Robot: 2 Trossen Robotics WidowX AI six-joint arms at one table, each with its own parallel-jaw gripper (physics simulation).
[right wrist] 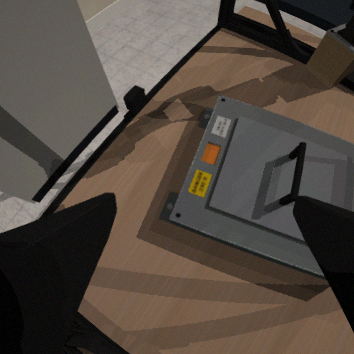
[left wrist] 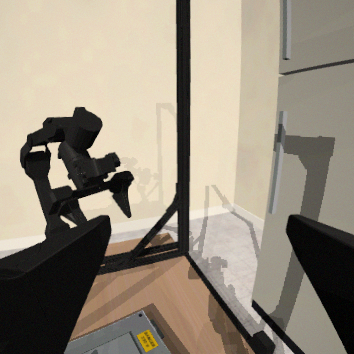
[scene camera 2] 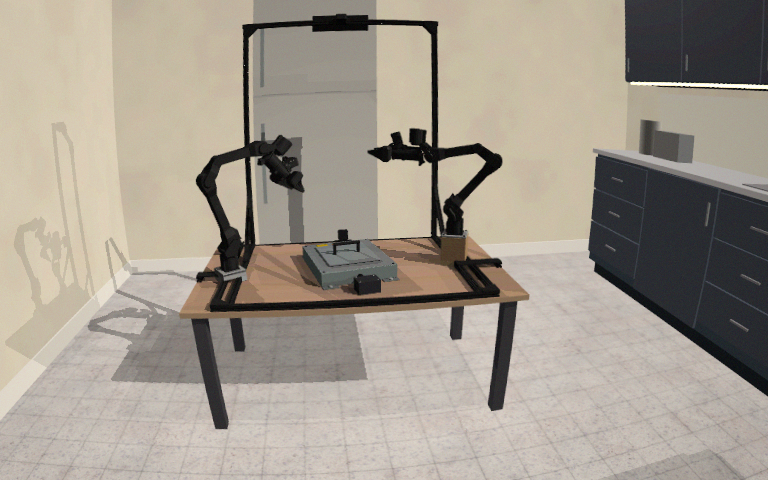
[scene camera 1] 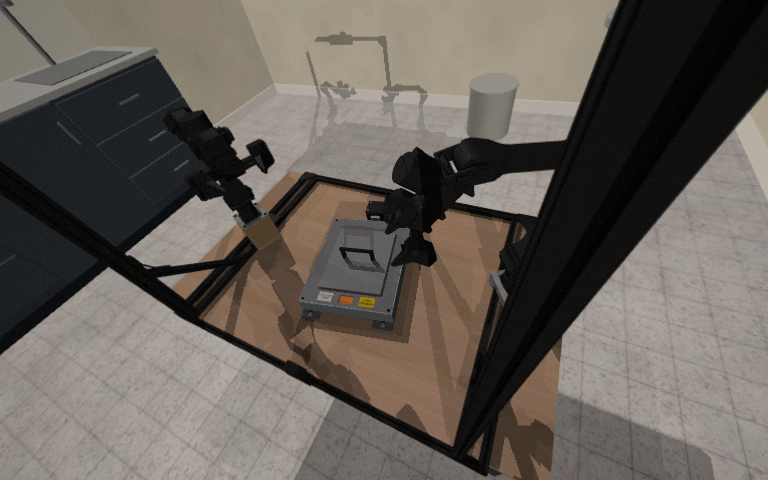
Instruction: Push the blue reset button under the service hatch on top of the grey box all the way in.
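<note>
The grey box [scene camera 1: 321,264] [scene camera 2: 345,278] lies on the table. Its service hatch [scene camera 1: 339,277] [right wrist: 245,150] is closed and flat on top, with a black handle [scene camera 1: 356,249] [scene camera 2: 346,243] [right wrist: 298,172] standing up from it. The blue reset button does not show in any view; the hatch covers the area under it. My right gripper [scene camera 1: 390,247] [scene camera 2: 300,187] [right wrist: 206,203] is open and empty, above the box's right side in scene camera 1. My left gripper [scene camera 1: 240,182] [scene camera 2: 370,151] [left wrist: 199,223] is open and empty, raised high and away from the box.
An orange patch [scene camera 1: 345,300] [right wrist: 210,153] and a yellow label [scene camera 1: 366,302] [right wrist: 200,183] sit beside the hatch. A small black block [scene camera 1: 374,209] [scene camera 2: 367,284] stands near the box. A brown block [scene camera 1: 261,232] [scene camera 2: 453,247] carries the left arm. Black frame bars edge the table.
</note>
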